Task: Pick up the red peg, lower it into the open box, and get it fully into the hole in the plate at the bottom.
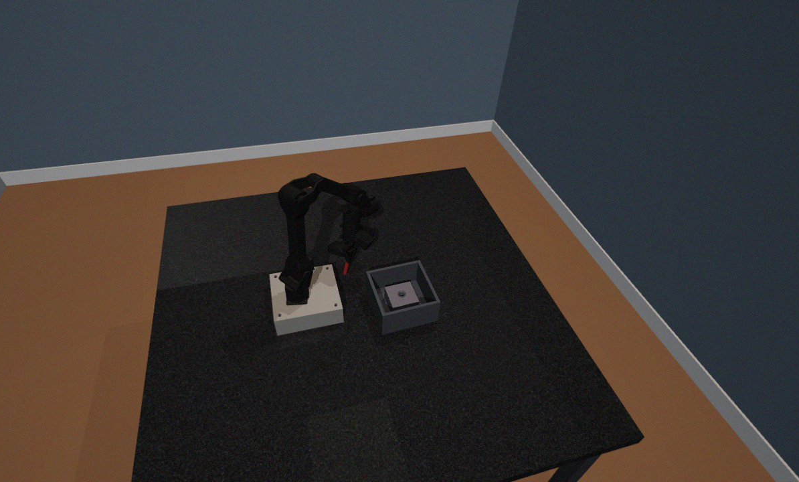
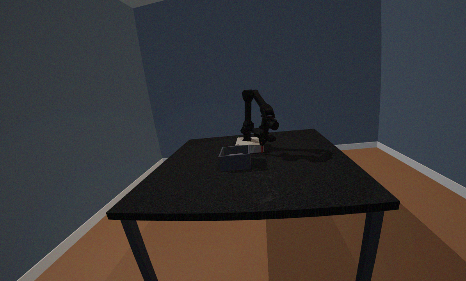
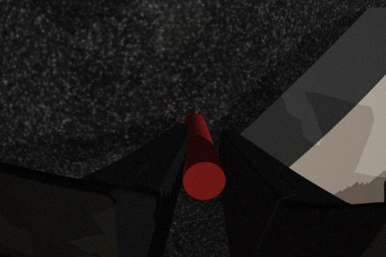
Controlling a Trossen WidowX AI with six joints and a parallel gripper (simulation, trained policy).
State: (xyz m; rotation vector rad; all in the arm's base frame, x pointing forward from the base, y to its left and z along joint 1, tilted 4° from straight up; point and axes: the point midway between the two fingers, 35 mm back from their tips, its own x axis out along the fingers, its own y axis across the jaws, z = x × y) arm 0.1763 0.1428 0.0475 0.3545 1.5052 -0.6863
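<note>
Right now my gripper tip is 160 mm short of the light grey plate, 150 mm to the left of it and 20 mm above it. Also, from my gripper tip: grey box 160 mm ahead, 150 mm to the right, 40 mm below; red peg 20 mm below, 10 mm behind.
</note>
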